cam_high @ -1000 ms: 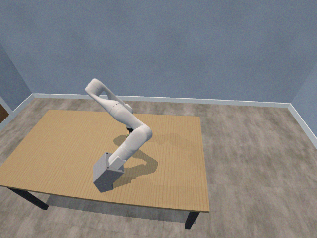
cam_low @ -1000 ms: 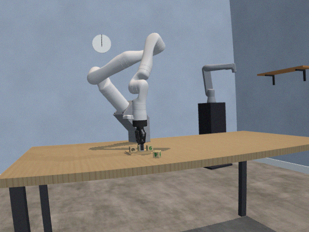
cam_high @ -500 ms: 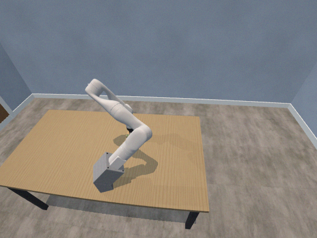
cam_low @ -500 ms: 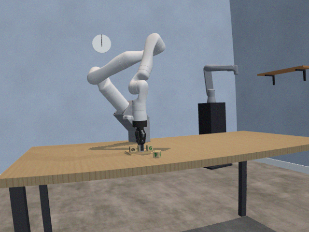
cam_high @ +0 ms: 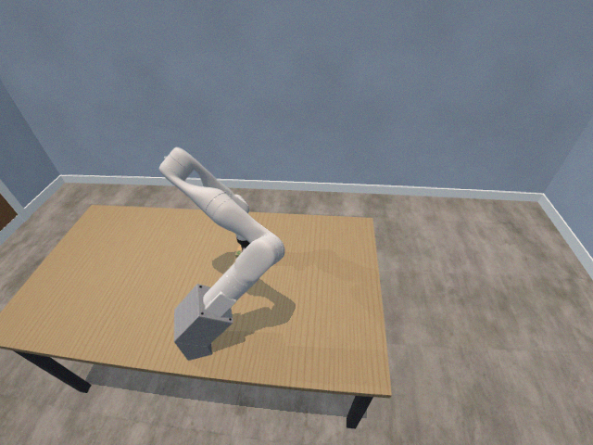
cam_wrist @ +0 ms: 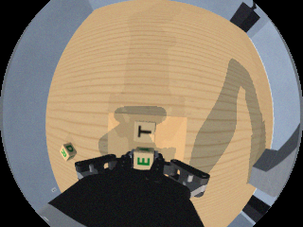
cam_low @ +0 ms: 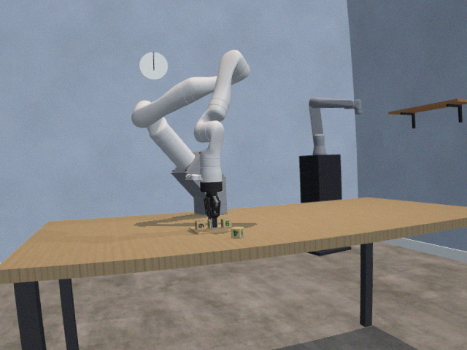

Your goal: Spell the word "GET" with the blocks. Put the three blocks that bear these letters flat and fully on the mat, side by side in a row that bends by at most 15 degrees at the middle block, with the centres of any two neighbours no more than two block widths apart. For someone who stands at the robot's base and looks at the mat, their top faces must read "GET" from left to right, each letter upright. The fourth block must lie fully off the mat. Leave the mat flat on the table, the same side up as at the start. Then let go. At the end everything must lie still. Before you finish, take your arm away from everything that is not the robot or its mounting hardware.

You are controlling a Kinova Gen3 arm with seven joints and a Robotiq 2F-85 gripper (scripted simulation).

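My hand is 2 cm above the mat. Round my hand: T block (1 cm behind, 4 cm to the right); G block (1 cm ahead, 5 cm to the left).
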